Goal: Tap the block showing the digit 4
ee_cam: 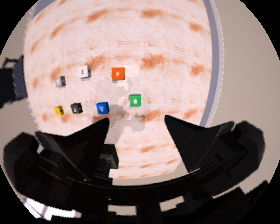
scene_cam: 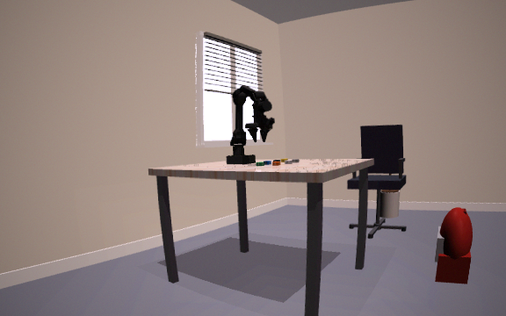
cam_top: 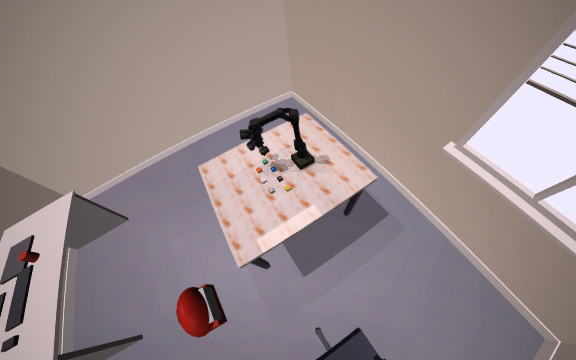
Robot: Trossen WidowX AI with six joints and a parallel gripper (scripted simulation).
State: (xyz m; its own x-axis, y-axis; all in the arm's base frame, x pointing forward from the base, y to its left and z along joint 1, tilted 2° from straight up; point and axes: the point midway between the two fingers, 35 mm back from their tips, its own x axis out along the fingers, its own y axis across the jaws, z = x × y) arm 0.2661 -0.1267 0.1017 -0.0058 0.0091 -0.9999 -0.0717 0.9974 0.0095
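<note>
The orange block lies 12 cm below my gripper tip, 7 cm ahead of it and 5 cm to the left of it. Round my gripper tip: blue block 12 cm below, 10 cm to the left, 3 cm behind; white block 15 cm to the left, 12 cm below, 8 cm ahead; green block 12 cm below.
</note>
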